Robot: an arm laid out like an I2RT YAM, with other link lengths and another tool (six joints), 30 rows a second.
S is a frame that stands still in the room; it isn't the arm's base.
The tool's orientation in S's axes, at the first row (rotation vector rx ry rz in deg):
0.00 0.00 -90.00
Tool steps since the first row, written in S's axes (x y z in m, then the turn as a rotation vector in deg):
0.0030 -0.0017 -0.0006 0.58 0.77 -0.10
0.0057 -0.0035 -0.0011 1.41 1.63 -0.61
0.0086 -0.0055 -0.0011 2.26 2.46 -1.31
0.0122 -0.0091 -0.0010 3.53 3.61 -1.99
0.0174 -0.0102 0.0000 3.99 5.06 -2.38
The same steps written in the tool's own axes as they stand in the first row. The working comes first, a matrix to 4 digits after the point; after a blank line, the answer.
The tool's axes in the first row as the columns of a matrix, in S's axes (used below as rounded here):
0.0000 1.0000 0.0000
-1.0000 0.0000 0.0000
0.0000 0.0000 1.0000

0.0017 0.0030 -0.0006 -0.77 0.58 -0.10
0.0035 0.0057 -0.0011 -1.63 1.41 -0.61
0.0055 0.0086 -0.0011 -2.46 2.26 -1.31
0.0091 0.0122 -0.0010 -3.61 3.53 -1.99
0.0102 0.0174 0.0000 -5.06 3.99 -2.38

